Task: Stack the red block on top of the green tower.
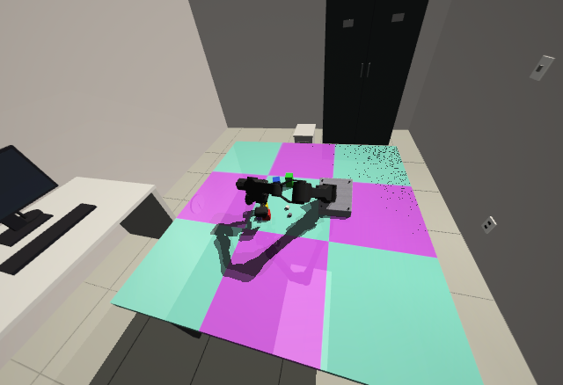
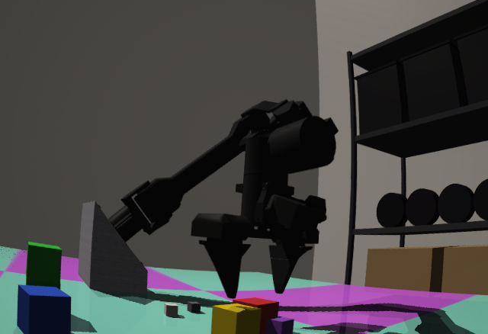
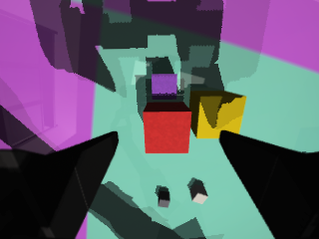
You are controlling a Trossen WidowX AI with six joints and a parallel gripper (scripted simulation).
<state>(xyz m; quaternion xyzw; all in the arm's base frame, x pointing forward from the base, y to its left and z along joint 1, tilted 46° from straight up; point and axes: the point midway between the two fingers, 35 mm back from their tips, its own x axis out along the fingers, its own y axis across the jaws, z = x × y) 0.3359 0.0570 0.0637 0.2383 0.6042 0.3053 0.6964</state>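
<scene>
Right now my gripper tip is 30 mm above the red block. The rest, counted from my gripper tip: blue block (260 mm to the right, 30 mm below, 20 mm behind); then yellow block (50 mm to the right, 30 mm below, 20 mm ahead); then purple block (40 mm below, 40 mm ahead, 10 mm to the left).
</scene>
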